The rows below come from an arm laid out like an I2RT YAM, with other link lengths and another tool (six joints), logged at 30 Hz.
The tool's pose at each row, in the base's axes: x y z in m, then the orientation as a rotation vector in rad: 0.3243 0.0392 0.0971 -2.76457 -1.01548 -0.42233; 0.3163 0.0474 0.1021 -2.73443 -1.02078 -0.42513; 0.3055 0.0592 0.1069 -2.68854 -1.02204 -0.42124; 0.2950 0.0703 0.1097 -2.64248 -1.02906 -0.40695; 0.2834 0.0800 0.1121 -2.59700 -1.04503 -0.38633; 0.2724 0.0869 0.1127 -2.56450 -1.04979 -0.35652; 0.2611 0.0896 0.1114 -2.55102 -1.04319 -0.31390; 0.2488 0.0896 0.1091 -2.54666 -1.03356 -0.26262; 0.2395 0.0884 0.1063 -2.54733 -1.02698 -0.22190; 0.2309 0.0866 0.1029 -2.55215 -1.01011 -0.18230
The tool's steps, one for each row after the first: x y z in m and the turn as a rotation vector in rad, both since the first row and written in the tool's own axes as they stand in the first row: 0.0007 -0.0117 -0.0043 0.02414 0.01263 -0.00694; 0.0016 -0.0279 -0.0081 0.06512 0.02830 -0.01261; 0.0015 -0.0433 -0.0102 0.10871 0.03685 -0.02176; -0.0003 -0.0584 -0.0124 0.15200 0.03958 -0.03696; -0.0039 -0.0708 -0.0135 0.18969 0.03324 -0.04239; -0.0109 -0.0802 -0.0139 0.21775 0.01322 -0.03651; -0.0206 -0.0881 -0.0143 0.24097 -0.01567 -0.02669; -0.0290 -0.0931 -0.0138 0.25502 -0.04068 -0.01912; -0.0375 -0.0971 -0.0128 0.26689 -0.06506 -0.00387
